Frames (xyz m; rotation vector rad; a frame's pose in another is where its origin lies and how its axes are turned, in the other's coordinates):
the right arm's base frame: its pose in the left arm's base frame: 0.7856 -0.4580 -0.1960 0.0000 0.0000 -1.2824
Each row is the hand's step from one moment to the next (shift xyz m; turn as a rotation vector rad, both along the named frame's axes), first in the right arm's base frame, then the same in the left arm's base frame.
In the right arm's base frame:
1: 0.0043 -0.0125 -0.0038 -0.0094 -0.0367 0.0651
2: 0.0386 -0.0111 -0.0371 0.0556 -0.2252 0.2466
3: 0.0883 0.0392 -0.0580 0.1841 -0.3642 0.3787
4: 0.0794 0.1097 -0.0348 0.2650 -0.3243 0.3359
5: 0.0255 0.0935 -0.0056 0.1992 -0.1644 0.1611
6: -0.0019 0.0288 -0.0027 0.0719 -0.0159 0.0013
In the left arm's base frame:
1: -0.0108 -0.0077 -0.0038 -0.0379 -0.0014 0.0651
2: 0.0003 -0.0402 -0.0371 -0.2001 -0.1174 0.2466
3: 0.0627 -0.0735 -0.0580 -0.2968 -0.2801 0.3787
4: 0.1278 -0.0449 -0.0348 -0.2355 -0.3463 0.3359
5: 0.0969 0.0021 -0.0056 -0.1010 -0.2377 0.1611
6: 0.0271 0.0100 -0.0027 0.0052 -0.0735 0.0013

